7 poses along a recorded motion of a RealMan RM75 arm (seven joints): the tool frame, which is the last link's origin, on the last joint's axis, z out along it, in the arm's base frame.
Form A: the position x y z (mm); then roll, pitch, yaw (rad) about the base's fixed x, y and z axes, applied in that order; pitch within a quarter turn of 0, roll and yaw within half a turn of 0.
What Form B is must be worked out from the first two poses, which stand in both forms.
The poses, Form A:
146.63, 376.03, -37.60, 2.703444, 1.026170, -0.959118
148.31, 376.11, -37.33, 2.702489, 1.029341, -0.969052
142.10, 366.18, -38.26, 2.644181, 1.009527, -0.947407
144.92, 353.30, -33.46, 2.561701, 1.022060, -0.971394
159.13, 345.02, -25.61, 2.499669, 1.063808, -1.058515
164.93, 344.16, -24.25, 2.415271, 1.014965, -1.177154
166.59, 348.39, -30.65, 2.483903, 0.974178, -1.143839
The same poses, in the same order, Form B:
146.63, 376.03, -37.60, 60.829, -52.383, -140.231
148.31, 376.11, -37.33, 61.615, -52.143, -139.476
142.10, 366.18, -38.26, 56.957, -55.259, -145.168
144.92, 353.30, -33.46, 55.425, -58.765, -147.295
159.13, 345.02, -25.61, 61.676, -59.893, -140.831
164.93, 344.16, -24.25, 66.882, -58.972, -139.935
166.59, 348.39, -30.65, 65.518, -55.845, -142.372

